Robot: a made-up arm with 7 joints.
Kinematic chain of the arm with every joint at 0, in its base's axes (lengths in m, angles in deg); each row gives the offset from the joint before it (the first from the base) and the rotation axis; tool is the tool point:
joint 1: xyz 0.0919 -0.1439 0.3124 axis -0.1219 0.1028 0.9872
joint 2: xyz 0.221 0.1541 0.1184 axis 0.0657 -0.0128 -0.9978
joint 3: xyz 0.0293 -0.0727 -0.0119 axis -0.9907 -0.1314 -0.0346
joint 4: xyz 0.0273 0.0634 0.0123 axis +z
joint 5: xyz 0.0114 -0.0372 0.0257 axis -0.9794 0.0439 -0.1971
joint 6: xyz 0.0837 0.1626 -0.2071 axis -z
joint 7: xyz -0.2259 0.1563 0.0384 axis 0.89 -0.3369 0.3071
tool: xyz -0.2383 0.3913 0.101
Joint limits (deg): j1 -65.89..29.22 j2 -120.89..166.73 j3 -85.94..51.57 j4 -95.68..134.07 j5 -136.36..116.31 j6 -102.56..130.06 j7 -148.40..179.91
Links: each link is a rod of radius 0.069 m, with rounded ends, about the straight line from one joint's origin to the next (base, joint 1, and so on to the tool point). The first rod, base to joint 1, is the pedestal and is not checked.
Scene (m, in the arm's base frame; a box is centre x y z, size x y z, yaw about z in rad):
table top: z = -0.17
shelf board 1: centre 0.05 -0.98 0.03 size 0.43 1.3 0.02 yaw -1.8
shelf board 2: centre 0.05 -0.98 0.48 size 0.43 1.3 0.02 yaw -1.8
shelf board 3: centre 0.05 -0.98 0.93 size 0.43 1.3 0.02 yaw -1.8
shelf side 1: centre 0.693 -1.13 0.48 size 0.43 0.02 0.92 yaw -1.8
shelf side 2: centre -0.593 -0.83 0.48 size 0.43 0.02 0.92 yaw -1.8
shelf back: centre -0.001 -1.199 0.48 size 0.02 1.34 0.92 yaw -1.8
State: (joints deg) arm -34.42 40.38 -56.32 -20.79 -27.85 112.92 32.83
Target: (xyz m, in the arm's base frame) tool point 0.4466 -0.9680 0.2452
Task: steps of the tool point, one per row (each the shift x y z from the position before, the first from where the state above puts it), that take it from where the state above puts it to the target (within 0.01 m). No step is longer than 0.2 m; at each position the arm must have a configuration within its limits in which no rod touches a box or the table.
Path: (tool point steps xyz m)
1: 0.0321 0.0974 0.0475
2: 0.0310 0.0965 0.0280
3: 0.0256 0.0878 0.0026
4: 0.0131 0.0708 -0.0257
5: -0.0088 0.0467 -0.0524
6: 0.0285 -0.0422 -0.1122
7: 0.0236 -0.0223 -0.1235
8: 0.0077 -0.0040 -0.1120
9: -0.0105 0.0052 -0.0820
10: -0.0215 0.0064 -0.0420
11: -0.0218 0.0050 -0.0024
12: 0.0236 -0.0535 -0.0924
13: 0.0015 -0.0927 0.0024
14: -0.0912 -0.1376 0.0901

